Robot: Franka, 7 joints.
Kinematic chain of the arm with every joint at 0, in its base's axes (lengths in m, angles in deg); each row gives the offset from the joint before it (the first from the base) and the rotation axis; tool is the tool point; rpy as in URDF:
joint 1: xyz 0 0 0.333 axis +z
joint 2: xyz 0 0 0 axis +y
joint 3: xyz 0 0 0.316 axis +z
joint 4: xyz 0.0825 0 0 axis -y
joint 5: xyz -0.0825 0 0.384 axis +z
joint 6: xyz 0 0 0 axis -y
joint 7: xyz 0.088 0 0 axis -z
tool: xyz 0 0 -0.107 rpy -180 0 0
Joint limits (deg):
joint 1: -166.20..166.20
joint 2: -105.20..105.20
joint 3: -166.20..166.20
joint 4: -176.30..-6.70
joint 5: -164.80..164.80
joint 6: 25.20..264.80
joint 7: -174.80..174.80
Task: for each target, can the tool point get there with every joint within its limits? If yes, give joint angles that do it. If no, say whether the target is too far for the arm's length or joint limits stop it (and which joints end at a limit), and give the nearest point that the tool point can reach.
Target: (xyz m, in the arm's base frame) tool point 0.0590 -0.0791 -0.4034
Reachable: no: joint limits stop it (at a limit: joint 2) | nearest point 0.0721 -0.0967 -0.3352 | short by 0.072 m
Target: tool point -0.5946 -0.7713 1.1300
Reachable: no: too far | nearest point -0.4053 -0.5258 0.8763 | short by 0.401 m
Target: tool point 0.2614 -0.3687 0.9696
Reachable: yes | joints -124.28 25.79 121.72 -56.36 92.47 191.68 51.95
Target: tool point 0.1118 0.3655 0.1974
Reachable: yes | joints -6.76 14.10 72.60 -159.37 -19.12 163.99 14.08
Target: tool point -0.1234 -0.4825 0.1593
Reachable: yes | joints -93.18 45.29 -28.49 -116.88 -87.73 234.36 -19.67
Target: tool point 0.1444 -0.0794 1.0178
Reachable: yes | joints 109.26 -33.24 4.57 -35.63 107.19 236.95 -120.56
